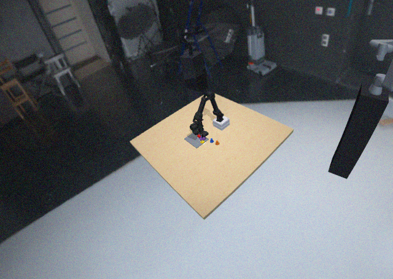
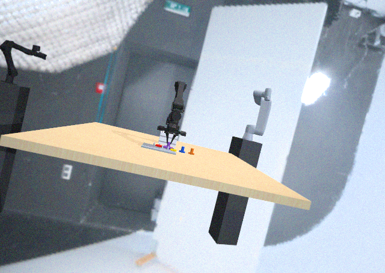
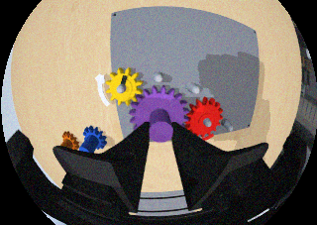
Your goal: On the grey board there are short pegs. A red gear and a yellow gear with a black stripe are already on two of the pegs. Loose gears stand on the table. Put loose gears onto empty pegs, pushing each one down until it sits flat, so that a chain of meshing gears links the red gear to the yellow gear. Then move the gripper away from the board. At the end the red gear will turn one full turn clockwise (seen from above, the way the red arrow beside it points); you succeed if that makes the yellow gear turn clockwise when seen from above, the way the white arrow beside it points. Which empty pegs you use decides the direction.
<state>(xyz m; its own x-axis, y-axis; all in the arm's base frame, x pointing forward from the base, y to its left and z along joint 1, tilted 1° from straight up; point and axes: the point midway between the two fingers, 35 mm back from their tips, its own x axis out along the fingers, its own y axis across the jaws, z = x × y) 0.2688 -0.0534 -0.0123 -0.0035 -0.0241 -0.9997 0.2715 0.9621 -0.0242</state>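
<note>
Right now my gripper tip is 1 cm above the purple gear. Round my gripper tip: red gear (2 cm behind, 5 cm to the right, 3 cm below); yellow gear (4 cm ahead, 3 cm to the left, 2 cm below); white arrow (4 cm ahead, 6 cm to the left, 3 cm below).
</note>
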